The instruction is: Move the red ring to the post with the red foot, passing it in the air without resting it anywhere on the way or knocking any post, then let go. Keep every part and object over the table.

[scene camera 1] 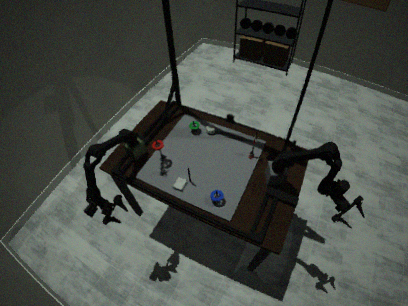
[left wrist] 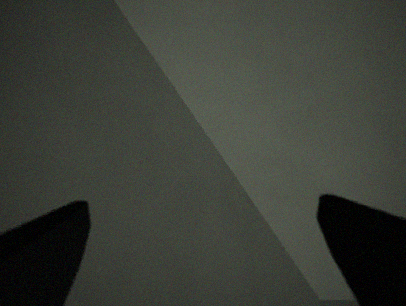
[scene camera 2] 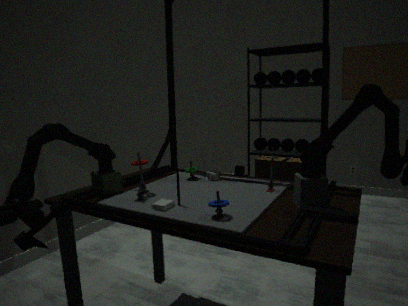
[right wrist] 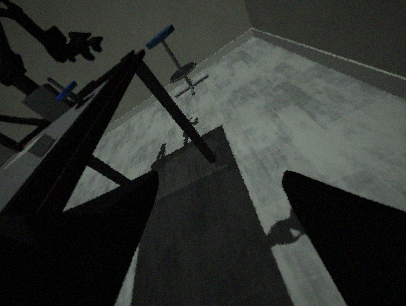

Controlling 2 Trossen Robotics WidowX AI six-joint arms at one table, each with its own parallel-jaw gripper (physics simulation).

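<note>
The red ring sits high around a tall post at the left of the mat. The post with the red foot stands at the right of the mat, with no ring on it. My left gripper is open and empty, beyond the table's right side in scene camera 1. My right gripper is open and empty, off the table's left front. Neither gripper is near the red ring.
A green ring and a blue ring sit on short posts. A thin dark post stands near a white block. A pale object lies near the green ring.
</note>
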